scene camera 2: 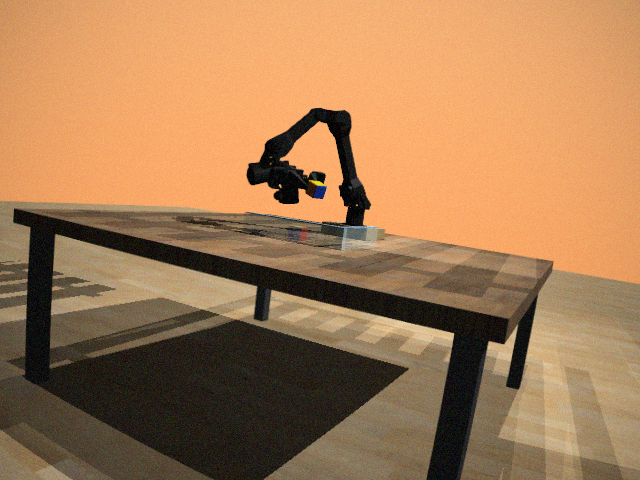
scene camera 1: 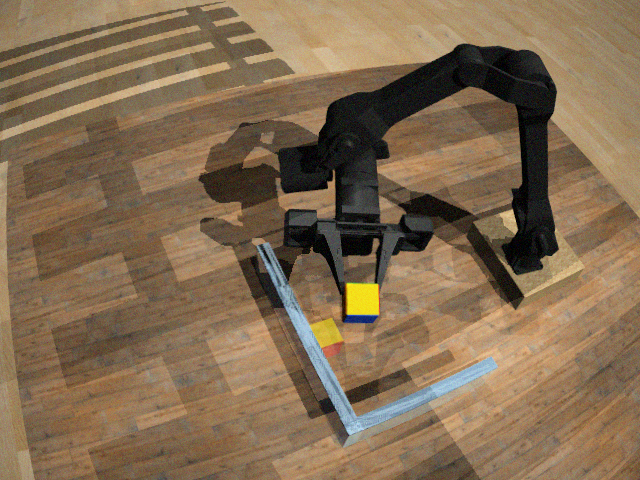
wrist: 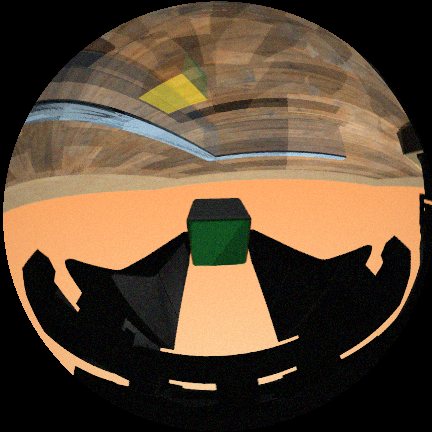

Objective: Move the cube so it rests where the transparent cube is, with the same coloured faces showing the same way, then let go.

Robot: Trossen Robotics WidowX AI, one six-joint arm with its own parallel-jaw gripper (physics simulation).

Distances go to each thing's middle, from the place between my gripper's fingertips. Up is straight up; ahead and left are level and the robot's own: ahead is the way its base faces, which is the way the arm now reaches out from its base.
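There's an L-shaped grey rail (scene camera 2: 328, 236) that's 12 cm below my hand, 5 cm behind it and 3 cm to the right of it. I can also see a transparent cube (scene camera 1: 328, 336), and that's 13 cm below my hand, 3 cm ahead of it and 1 cm to the right of it.
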